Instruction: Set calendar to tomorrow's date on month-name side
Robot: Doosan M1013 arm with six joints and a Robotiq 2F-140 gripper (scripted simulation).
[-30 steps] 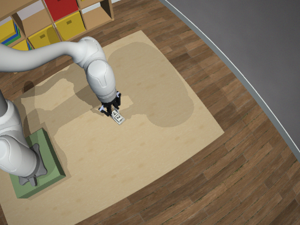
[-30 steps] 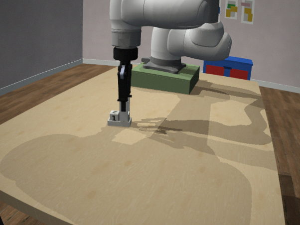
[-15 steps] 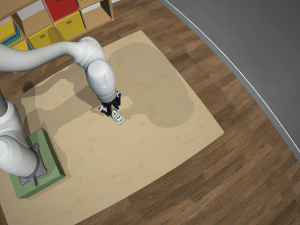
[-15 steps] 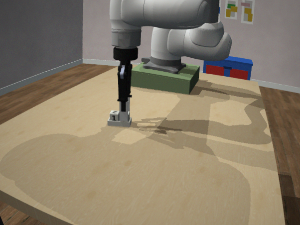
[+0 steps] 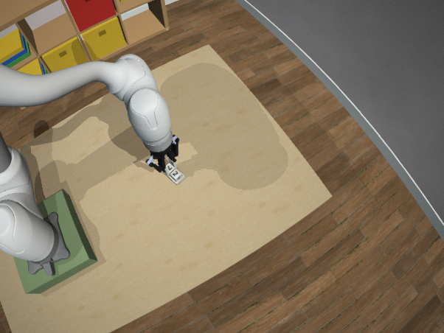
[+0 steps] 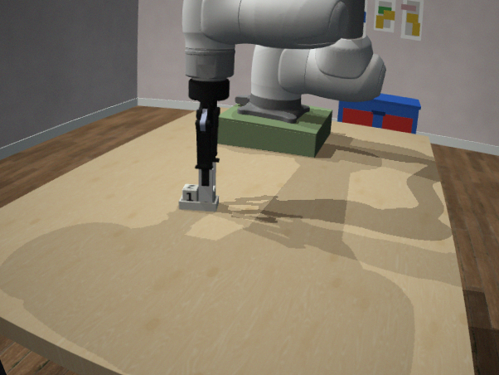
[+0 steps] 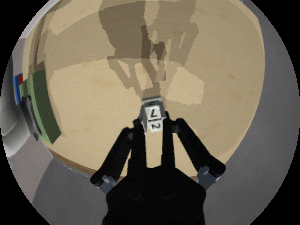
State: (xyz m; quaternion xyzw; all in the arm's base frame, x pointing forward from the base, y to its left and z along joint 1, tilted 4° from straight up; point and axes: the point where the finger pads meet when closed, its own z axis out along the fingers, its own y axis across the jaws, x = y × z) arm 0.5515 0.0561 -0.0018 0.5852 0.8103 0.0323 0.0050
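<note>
My gripper is now 40 mm above the grey tray and 20 mm to the left of it.
</note>
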